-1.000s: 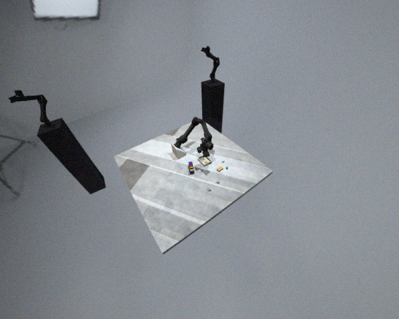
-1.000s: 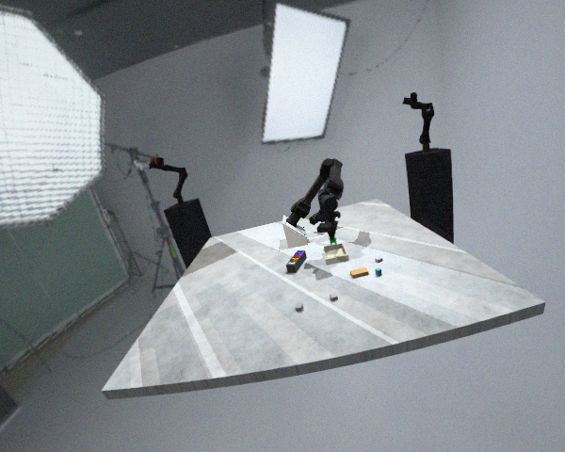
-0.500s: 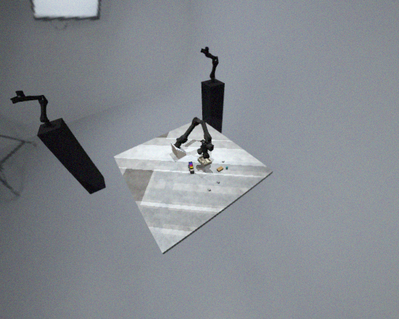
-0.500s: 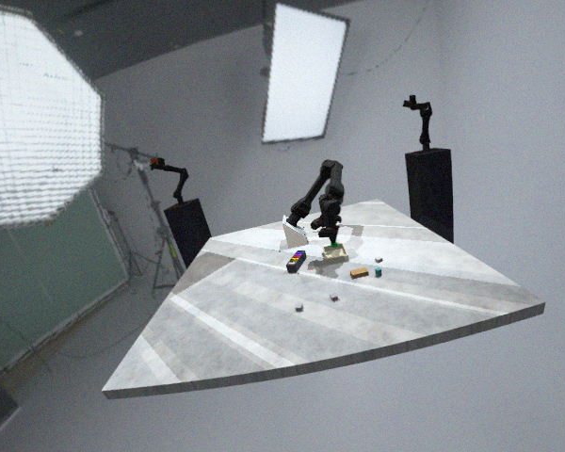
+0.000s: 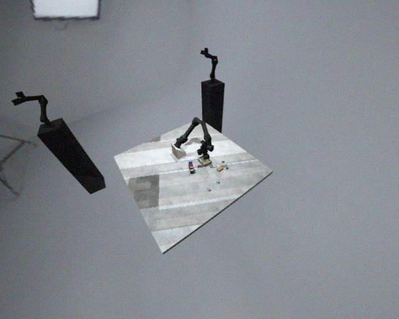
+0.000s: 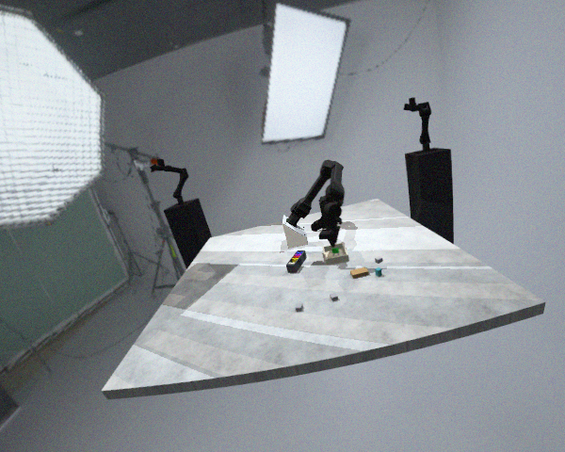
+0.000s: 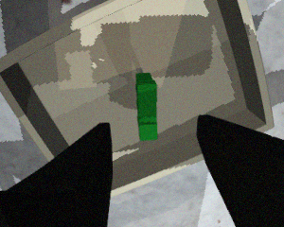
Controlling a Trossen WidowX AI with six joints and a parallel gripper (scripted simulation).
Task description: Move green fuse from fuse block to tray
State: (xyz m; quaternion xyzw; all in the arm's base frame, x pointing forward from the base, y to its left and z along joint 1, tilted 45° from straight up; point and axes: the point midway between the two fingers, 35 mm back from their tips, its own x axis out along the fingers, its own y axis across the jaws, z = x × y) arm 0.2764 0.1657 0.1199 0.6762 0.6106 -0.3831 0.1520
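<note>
Now: the green fuse 30 mm below my gripper tip. Round my gripper tip: tray 50 mm below.
</note>
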